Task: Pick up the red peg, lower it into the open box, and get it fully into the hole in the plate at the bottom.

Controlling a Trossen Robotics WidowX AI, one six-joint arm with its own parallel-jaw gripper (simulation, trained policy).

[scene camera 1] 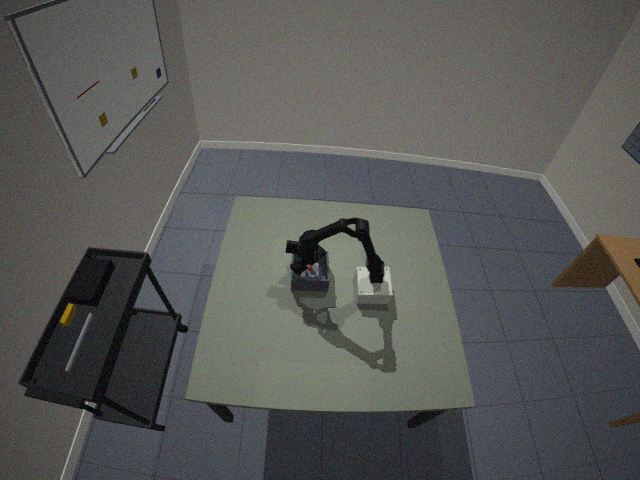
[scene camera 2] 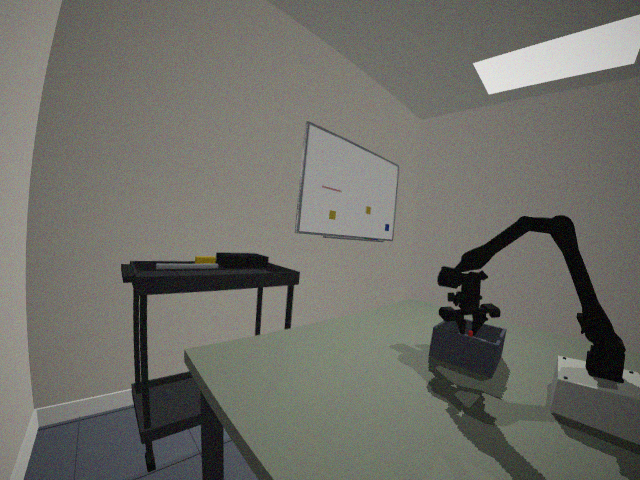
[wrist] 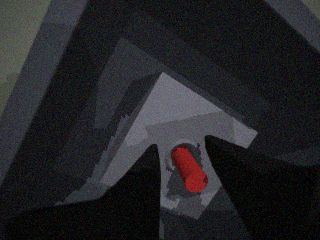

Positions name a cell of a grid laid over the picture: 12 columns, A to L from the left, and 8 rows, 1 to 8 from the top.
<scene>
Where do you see a grey plate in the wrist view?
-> At G4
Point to a dark box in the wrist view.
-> D3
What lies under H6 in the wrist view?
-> A red peg.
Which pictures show the dark box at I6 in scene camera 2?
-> Scene camera 1, scene camera 2 and the wrist view: all of them.
</scene>
